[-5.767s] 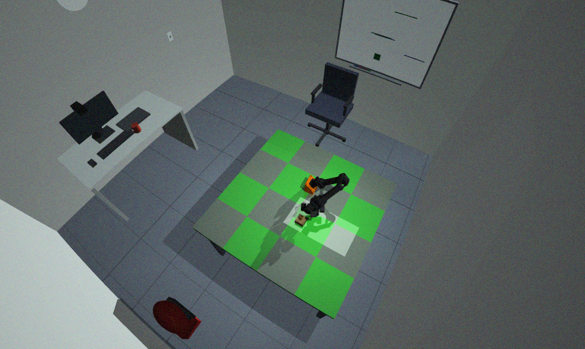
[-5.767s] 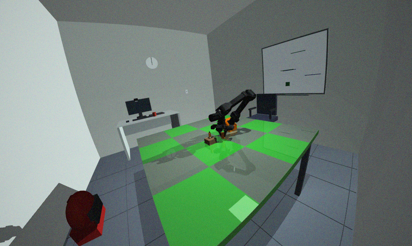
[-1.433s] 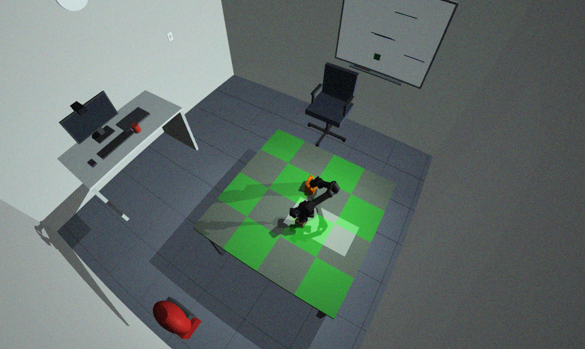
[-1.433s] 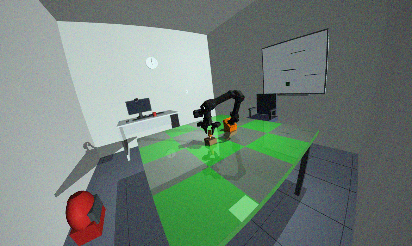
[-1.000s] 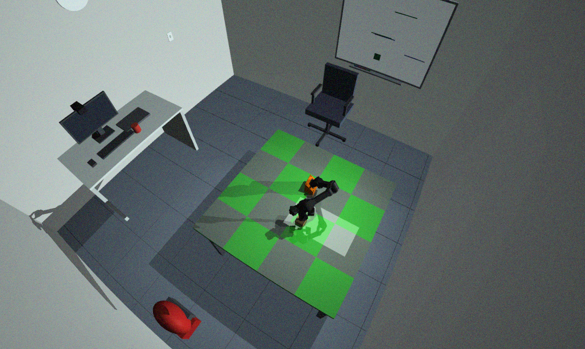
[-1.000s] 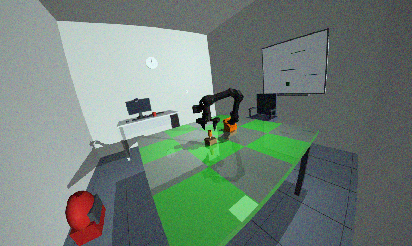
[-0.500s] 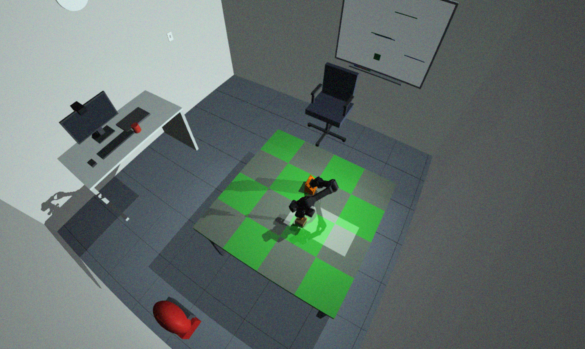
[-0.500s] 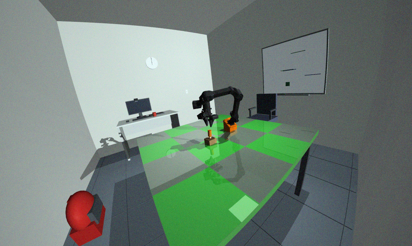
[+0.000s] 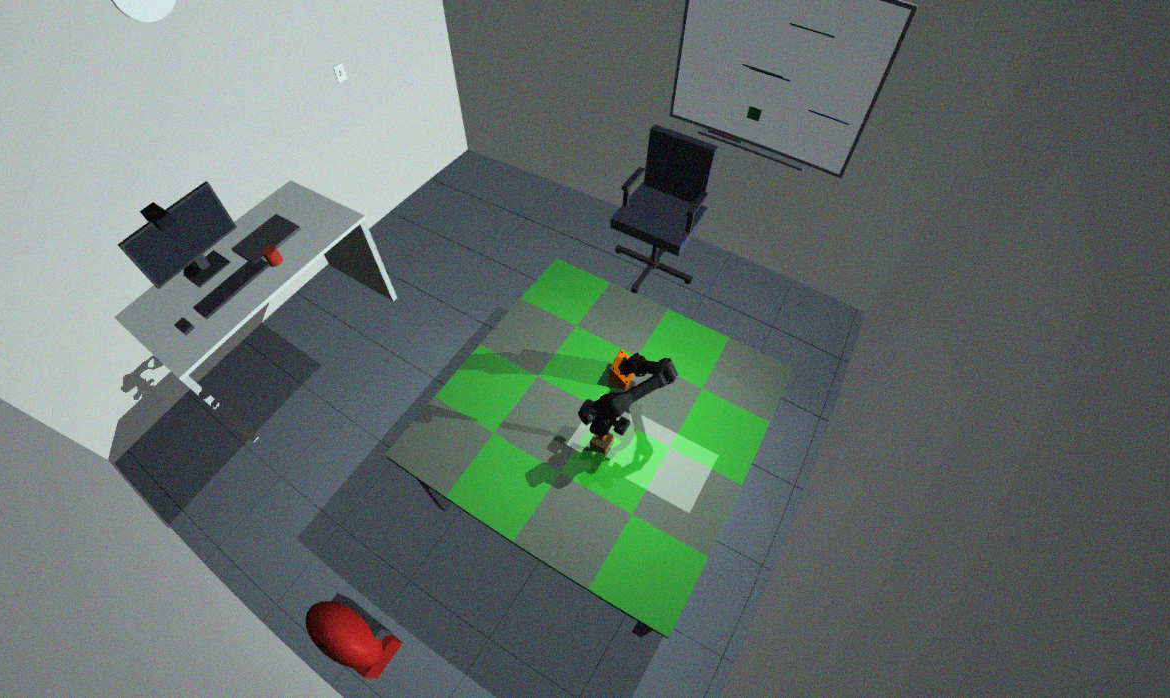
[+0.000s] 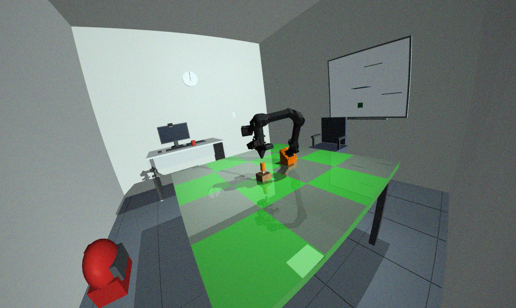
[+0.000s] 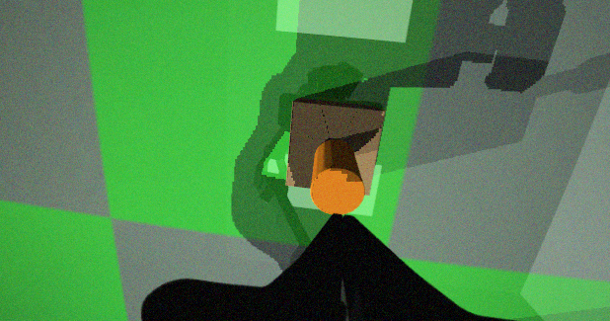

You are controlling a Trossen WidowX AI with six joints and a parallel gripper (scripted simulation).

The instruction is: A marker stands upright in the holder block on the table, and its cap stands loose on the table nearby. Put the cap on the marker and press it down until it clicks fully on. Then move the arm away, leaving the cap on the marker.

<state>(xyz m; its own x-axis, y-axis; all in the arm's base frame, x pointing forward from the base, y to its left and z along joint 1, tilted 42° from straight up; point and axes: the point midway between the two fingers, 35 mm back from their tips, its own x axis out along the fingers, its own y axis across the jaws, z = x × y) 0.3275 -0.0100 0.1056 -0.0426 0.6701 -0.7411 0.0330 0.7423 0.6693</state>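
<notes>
Right now my gripper tip is 50 mm above the orange marker cap. Also, from my gripper tip: holder block (120 mm below).
</notes>
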